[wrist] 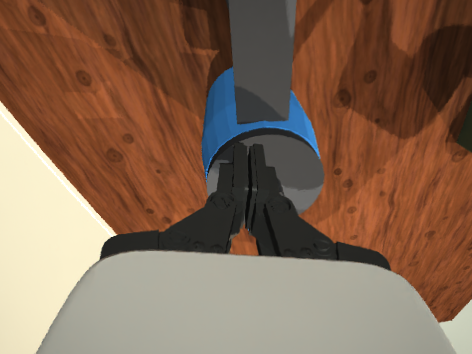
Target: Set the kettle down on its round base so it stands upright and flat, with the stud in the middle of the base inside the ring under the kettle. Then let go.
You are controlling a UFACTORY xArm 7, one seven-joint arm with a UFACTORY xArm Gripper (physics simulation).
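The kettle [220, 112] shows its blue body and round grey top at the middle of the wrist view. Its thick grey handle [262, 55] runs from the top edge of the view down in front of the blue side. My gripper [245, 163] is shut with nothing between its fingers. The fingers are in front of the kettle's grey top and hide its middle. I cannot tell whether they touch it. The round base and its stud cannot be made out, so how the kettle sits on them is hidden.
The brown wooden table [150, 165] lies around the kettle, with dark shadows across its upper part. Its edge runs down the left side, beside a pale surface [35, 210]. Part of a dark green object [466, 127] shows at the right edge.
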